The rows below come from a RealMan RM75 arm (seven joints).
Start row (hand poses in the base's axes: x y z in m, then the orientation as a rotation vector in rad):
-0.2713 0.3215 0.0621 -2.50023 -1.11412 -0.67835
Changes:
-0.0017 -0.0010 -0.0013 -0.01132 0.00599 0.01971
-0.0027 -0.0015 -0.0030 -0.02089 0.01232 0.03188
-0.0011 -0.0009 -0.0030 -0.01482 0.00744 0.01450
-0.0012 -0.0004 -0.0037 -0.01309 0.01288 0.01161
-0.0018 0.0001 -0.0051 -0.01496 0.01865 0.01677
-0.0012 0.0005 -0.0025 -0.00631 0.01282 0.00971
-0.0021 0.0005 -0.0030 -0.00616 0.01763 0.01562
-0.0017 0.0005 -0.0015 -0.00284 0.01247 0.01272
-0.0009 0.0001 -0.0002 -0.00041 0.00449 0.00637
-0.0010 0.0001 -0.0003 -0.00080 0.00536 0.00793
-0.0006 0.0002 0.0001 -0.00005 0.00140 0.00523
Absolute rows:
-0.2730 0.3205 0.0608 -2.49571 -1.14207 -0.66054
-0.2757 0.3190 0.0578 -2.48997 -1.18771 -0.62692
-0.2768 0.3181 0.0548 -2.49145 -1.21092 -0.60671
-0.2780 0.3177 0.0511 -2.49347 -1.22766 -0.58073
-0.2798 0.3178 0.0460 -2.49271 -1.24933 -0.54486
-0.2810 0.3183 0.0435 -2.49006 -1.25967 -0.52255
-0.2831 0.3188 0.0405 -2.48237 -1.27496 -0.49259
-0.2848 0.3193 0.0390 -2.47423 -1.28677 -0.47180
-0.2857 0.3194 0.0388 -2.46940 -1.29276 -0.46421
-0.2867 0.3195 0.0385 -2.46361 -1.30043 -0.45490
-0.2873 0.3197 0.0386 -2.45956 -1.30605 -0.45178

